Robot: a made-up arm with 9 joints. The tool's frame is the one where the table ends. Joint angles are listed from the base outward.
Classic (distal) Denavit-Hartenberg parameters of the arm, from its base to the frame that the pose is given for. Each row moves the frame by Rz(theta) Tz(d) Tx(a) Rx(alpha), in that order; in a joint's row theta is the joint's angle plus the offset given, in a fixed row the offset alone. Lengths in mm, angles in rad.
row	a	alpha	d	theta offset
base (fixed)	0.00	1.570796	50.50	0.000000
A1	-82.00	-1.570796	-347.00	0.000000
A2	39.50	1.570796	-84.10	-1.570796
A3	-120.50	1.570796	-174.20	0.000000
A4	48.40	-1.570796	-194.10	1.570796
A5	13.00	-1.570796	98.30	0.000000
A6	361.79	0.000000	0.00	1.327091
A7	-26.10	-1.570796	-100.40	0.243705
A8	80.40	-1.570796	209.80	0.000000
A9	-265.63	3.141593	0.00	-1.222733
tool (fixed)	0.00	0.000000	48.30	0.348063
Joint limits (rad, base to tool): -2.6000..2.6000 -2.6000..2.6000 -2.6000..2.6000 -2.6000..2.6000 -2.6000..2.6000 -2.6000..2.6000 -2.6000..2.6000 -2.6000..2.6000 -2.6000..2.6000
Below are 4 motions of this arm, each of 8 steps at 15 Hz.
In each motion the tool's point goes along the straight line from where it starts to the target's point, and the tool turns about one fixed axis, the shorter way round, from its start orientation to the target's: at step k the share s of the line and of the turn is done. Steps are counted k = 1, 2, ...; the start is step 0. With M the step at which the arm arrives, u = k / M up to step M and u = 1 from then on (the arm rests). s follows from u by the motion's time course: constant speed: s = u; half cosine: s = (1 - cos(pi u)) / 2; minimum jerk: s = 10 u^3 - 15 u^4 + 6 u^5.
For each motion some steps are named. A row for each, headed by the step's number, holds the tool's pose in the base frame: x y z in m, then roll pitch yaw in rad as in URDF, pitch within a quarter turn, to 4 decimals.
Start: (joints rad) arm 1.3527 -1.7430 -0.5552 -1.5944 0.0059 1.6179 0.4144 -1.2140 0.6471
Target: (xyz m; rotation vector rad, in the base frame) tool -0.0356 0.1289 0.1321 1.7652 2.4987 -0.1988
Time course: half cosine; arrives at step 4
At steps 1, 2, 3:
1: -0.0206 0.1684 0.1512 -2.9682 0.2089 2.0221
2: -0.0268 0.1521 0.1433 -3.0152 0.1804 1.9769
3: -0.0330 0.1357 0.1354 -3.0607 0.1499 1.9334

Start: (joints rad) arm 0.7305 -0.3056 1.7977 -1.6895 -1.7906 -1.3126 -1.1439 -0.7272 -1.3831
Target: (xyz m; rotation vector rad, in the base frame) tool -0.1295 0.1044 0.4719 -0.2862 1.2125 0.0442
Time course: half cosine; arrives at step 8
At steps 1, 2, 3, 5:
1: -0.1266 -0.0324 -0.0850 -0.2044 0.1362 0.0934
2: -0.1270 -0.0169 -0.0223 -0.2126 0.2573 0.0743
3: -0.1274 0.0061 0.0716 -0.2303 0.4382 0.0420
5: -0.1286 0.0605 0.2932 -0.3191 0.8611 -0.0757

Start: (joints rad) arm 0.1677 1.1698 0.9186 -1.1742 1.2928 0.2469 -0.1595 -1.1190 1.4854
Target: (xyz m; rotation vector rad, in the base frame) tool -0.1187 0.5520 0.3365 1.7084 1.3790 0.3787
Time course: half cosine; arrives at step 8
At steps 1, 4, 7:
1: 0.1660 0.4409 0.0234 -2.3535 0.4991 1.6606
4: 0.0293 0.4942 0.1737 3.0626 0.4894 1.3862
7: -0.1074 0.5476 0.3241 2.2612 0.3035 1.2184

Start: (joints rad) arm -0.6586 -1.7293 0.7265 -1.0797 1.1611 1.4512 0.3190 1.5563 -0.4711
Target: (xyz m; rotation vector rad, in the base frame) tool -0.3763 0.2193 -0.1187 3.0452 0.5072 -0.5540
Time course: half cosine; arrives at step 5
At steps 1, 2, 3, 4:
1: -0.3863 0.1869 0.0249 -2.6315 0.7310 0.6694
2: -0.3835 0.1958 -0.0148 -2.7842 0.6396 0.5487
3: -0.3801 0.2069 -0.0638 -2.9413 0.5102 0.4335
4: -0.3774 0.2159 -0.1035 -3.0487 0.3962 0.3627

